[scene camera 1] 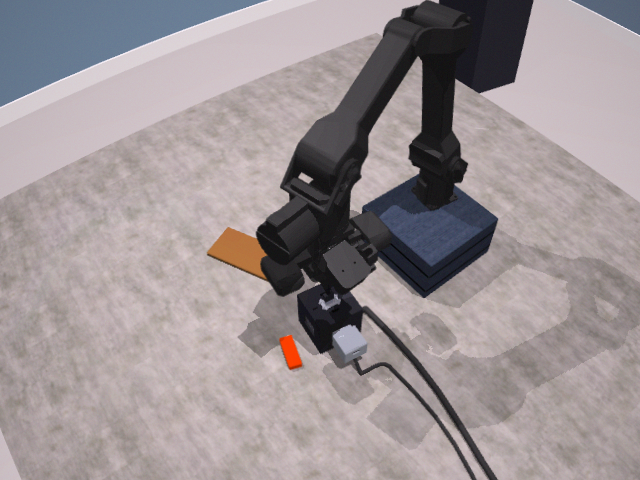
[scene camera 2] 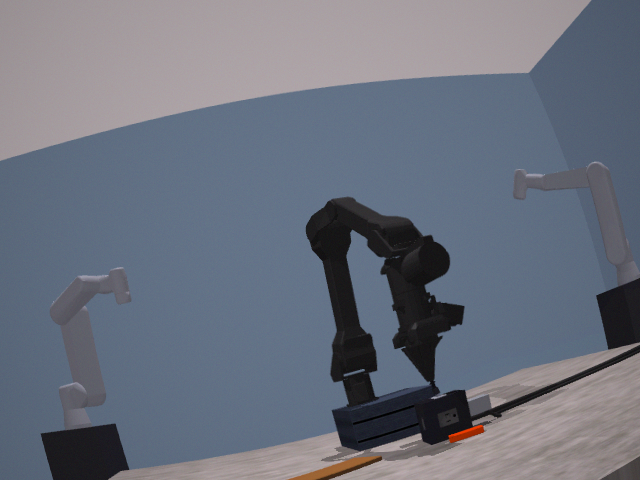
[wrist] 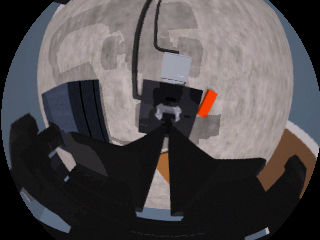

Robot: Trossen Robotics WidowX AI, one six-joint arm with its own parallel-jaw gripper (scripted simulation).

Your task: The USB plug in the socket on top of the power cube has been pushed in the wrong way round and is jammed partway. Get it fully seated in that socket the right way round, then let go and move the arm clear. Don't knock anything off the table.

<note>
In view: the gripper (scene camera 1: 326,286) and a flat board (scene camera 1: 233,247).
The gripper also shows in scene camera 2 (scene camera 2: 430,381) and in the wrist view (wrist: 167,129).
</note>
